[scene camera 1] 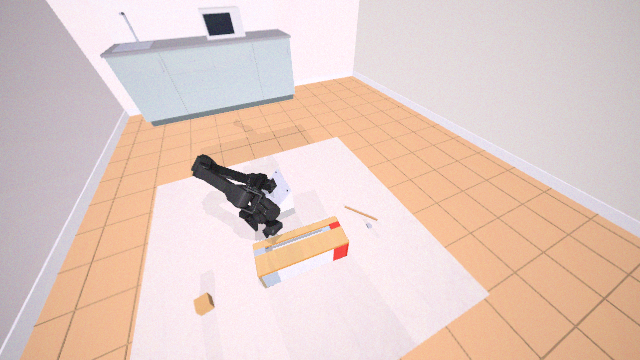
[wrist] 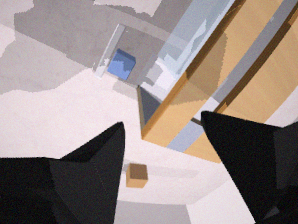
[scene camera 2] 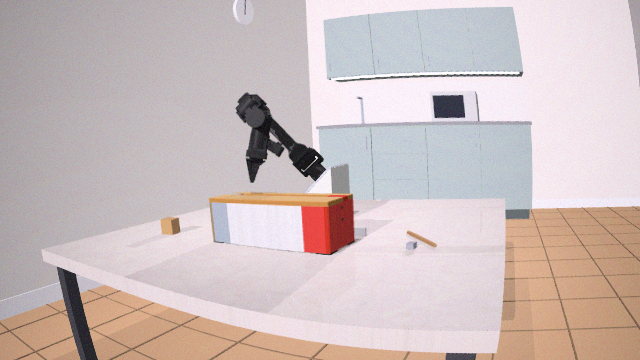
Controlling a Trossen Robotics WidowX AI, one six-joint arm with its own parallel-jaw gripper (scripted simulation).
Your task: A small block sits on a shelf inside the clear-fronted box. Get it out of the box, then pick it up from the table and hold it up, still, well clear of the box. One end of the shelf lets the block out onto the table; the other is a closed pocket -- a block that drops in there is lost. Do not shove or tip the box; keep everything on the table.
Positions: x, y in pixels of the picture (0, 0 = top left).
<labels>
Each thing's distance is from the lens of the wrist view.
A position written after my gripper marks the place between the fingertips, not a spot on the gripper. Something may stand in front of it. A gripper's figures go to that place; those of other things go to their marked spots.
my gripper (wrist: 163, 122): 10 cm
box (wrist: 230, 64): 14 cm
</labels>
